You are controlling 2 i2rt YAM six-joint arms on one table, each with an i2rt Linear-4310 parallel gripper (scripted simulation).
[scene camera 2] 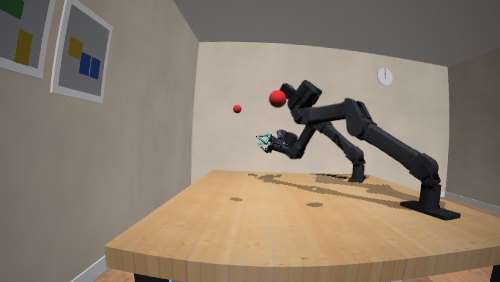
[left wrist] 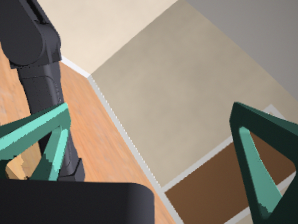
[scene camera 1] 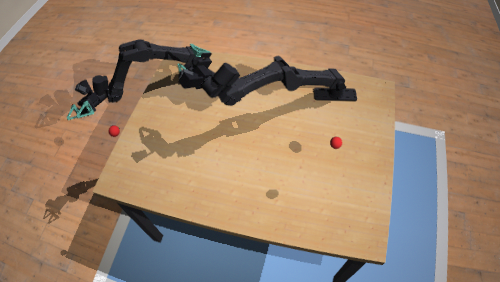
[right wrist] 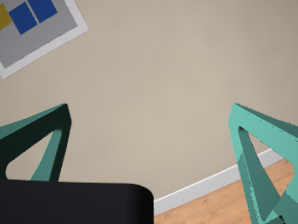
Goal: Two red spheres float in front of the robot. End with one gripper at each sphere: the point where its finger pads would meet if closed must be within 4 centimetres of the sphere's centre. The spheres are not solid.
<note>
I see my left gripper [left wrist: 150, 111] and my right gripper [right wrist: 150, 112].
</note>
